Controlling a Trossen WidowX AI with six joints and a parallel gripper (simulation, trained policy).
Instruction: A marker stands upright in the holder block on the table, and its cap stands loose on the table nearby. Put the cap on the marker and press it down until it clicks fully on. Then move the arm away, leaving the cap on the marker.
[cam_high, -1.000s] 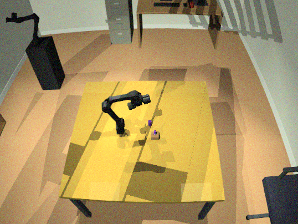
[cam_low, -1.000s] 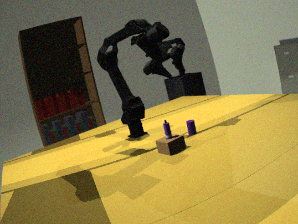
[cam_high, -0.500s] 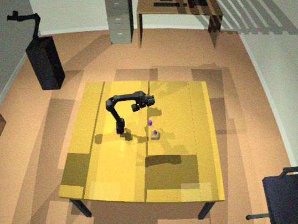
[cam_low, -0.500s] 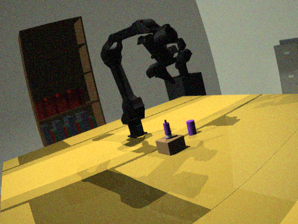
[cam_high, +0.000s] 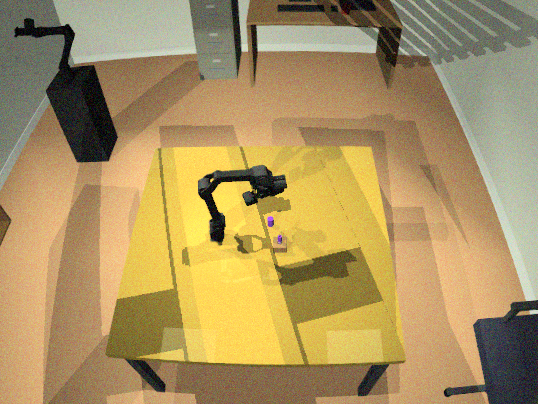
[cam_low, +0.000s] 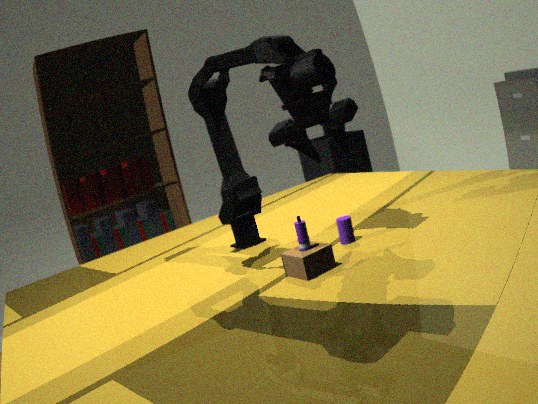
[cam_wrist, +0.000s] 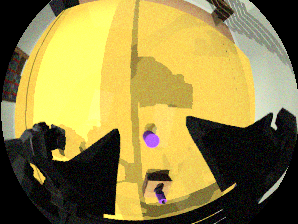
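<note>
Right now my gripper tip is 3 cm short of the purple cap, 4 cm to the left of it and 14 cm above it. From my gripper tip the other things lie so: holder block: 8 cm ahead, 17 cm to the right, 14 cm below.
</note>
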